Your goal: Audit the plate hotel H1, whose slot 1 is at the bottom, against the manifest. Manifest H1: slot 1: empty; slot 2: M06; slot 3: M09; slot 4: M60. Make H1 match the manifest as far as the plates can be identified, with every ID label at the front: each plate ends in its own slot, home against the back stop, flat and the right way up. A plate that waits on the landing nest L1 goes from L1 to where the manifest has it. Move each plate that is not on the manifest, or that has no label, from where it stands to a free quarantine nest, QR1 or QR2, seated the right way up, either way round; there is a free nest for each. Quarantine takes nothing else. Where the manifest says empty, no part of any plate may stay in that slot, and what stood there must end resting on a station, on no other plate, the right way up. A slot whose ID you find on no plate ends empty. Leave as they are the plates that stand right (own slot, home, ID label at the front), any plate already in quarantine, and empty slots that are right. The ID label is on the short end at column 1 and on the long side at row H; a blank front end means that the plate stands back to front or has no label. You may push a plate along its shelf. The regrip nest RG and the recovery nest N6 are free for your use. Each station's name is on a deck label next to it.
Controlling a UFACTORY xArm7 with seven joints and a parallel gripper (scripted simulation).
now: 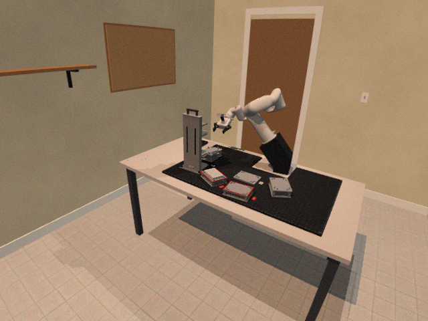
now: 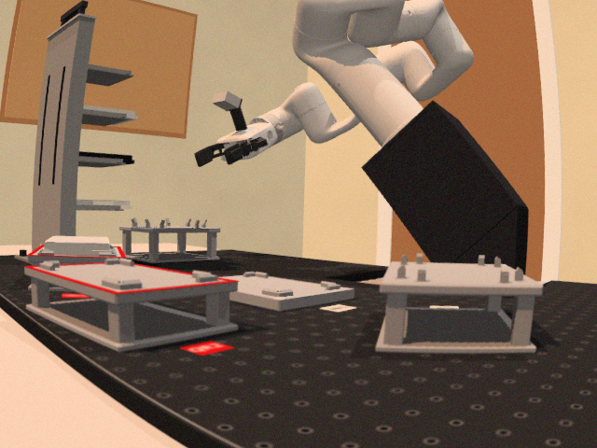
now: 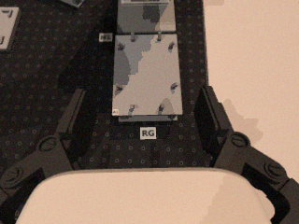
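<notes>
Right now my hand is 290 mm short of the clear plate, 40 mm to the right of it and 100 mm above it. From my hand the other things lie so: black plate 290 mm ahead, 40 mm to the left, 20 mm below; H1 deck label 220 mm ahead, 130 mm to the left, 200 mm below; RG label 200 mm below.
</notes>
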